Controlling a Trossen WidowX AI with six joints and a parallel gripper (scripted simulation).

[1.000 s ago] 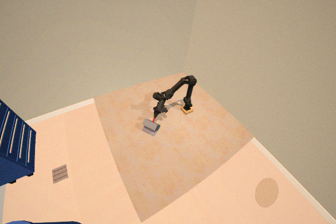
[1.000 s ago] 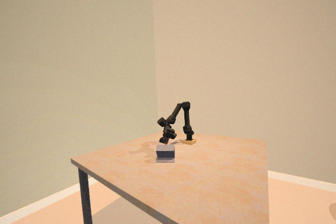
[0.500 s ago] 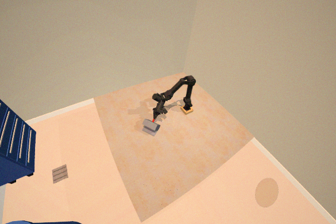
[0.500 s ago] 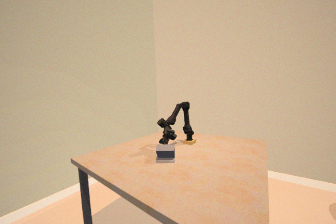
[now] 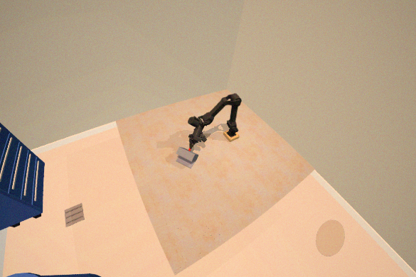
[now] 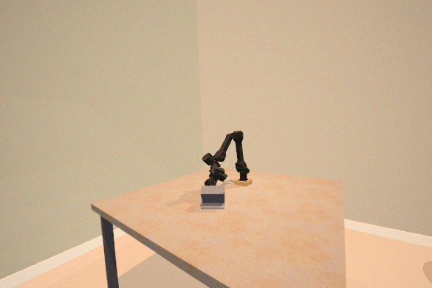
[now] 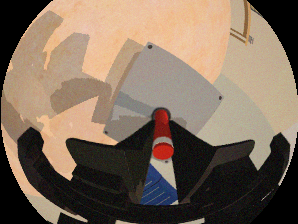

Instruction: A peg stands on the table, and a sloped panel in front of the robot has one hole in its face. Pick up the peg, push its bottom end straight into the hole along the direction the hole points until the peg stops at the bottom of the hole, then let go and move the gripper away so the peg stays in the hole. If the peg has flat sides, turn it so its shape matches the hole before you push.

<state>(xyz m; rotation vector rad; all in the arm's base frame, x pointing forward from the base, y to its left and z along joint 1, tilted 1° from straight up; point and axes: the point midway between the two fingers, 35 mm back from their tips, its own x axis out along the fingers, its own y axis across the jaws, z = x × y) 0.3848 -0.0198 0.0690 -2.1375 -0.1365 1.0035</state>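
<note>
Right now the red peg is 10 mm behind my gripper tip, 10 mm to the right of it and 10 mm above it. The rest, counted from my gripper tip: grey sloped panel: 30 mm ahead, 20 mm to the left, 30 mm below.
</note>
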